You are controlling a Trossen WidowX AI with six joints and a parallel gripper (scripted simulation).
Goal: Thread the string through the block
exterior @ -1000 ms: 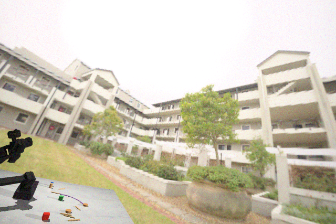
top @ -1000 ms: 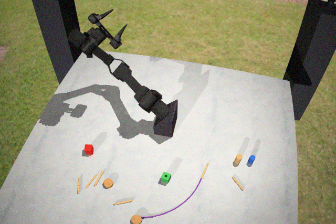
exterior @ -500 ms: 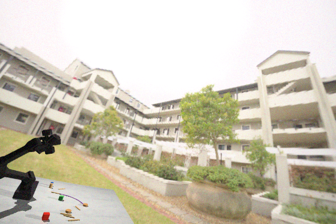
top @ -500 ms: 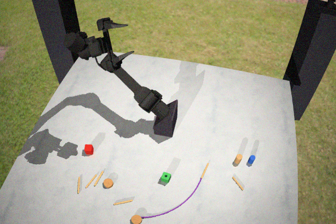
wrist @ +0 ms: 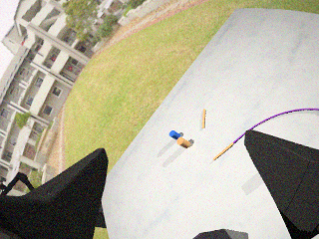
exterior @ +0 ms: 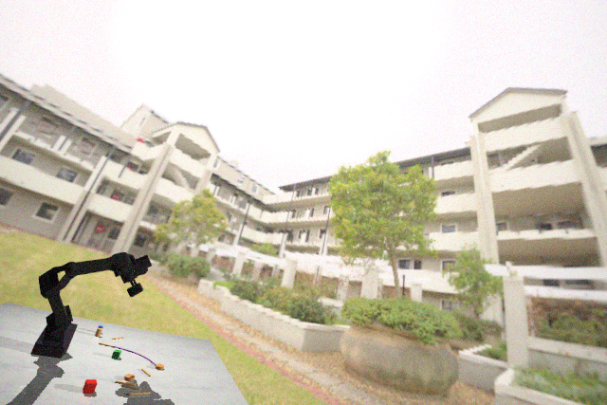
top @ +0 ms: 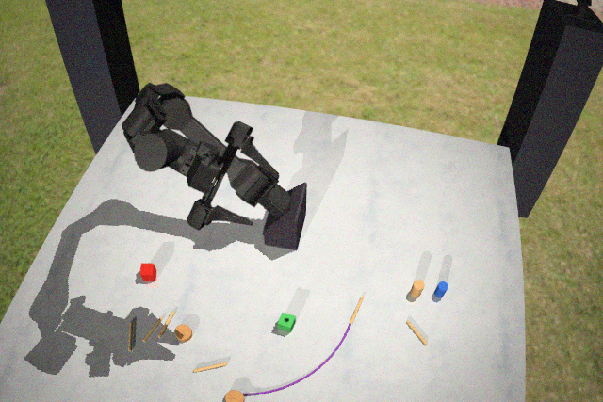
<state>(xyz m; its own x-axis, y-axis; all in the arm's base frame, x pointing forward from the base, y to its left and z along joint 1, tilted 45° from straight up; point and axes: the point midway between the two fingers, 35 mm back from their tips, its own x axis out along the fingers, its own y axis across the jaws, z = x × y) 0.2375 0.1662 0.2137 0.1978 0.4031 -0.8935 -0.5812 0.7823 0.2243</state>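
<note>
Now: gripper tip 34 cm above the green block, 6 cm short of it and 4 cm to the right of it. The rest, counted from my gripper tip: red cube: 34 cm below, 31 cm to the right, 2 cm behind; blue cylinder: 39 cm to the left, 34 cm below, 4 cm behind; tan cylinder: 34 cm below, 33 cm to the left, 4 cm behind.
</note>
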